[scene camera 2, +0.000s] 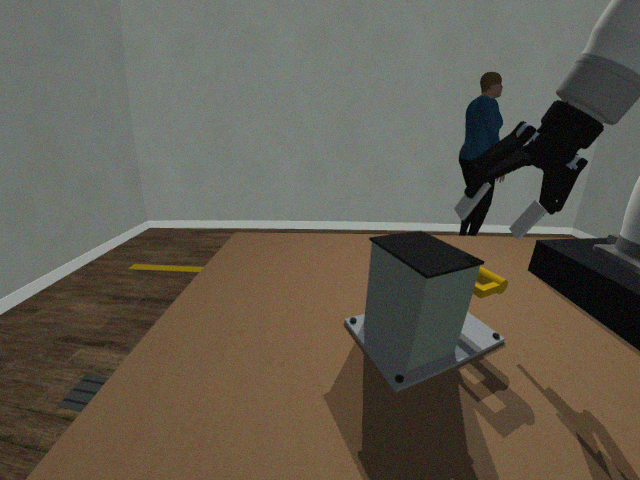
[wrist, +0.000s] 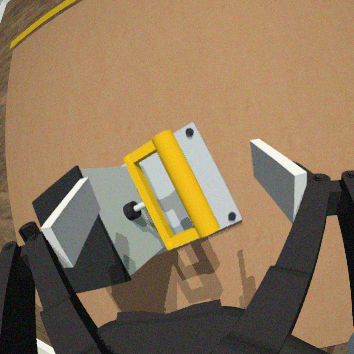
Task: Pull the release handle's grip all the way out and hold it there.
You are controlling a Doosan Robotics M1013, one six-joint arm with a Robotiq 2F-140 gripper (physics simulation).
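The release handle's yellow grip [scene camera 2: 497, 282] [wrist: 187, 182] is a frame with a thick round bar. It stands out from a pale grey-green box [scene camera 2: 395, 304] [wrist: 111, 187] with a black top. In the wrist view a thin rod [wrist: 139, 206] with a dark collar joins the grip to the box. In the scene view the box hides part of the grip. The box stands on a light bolted plate [scene camera 2: 481, 330] [wrist: 212, 177]. My gripper [scene camera 2: 499, 210] [wrist: 170, 176] is open and empty, above the grip and apart from it. In the wrist view the grip shows between the fingers.
The plate rests on a brown table [scene camera 2: 232, 361] [wrist: 110, 75]. A black robot base [scene camera 2: 578, 273] stands at the table's right. A person [scene camera 2: 481, 124] in a blue top stands beyond the far edge, behind my gripper in the scene view. A yellow floor stripe [scene camera 2: 165, 268] lies left.
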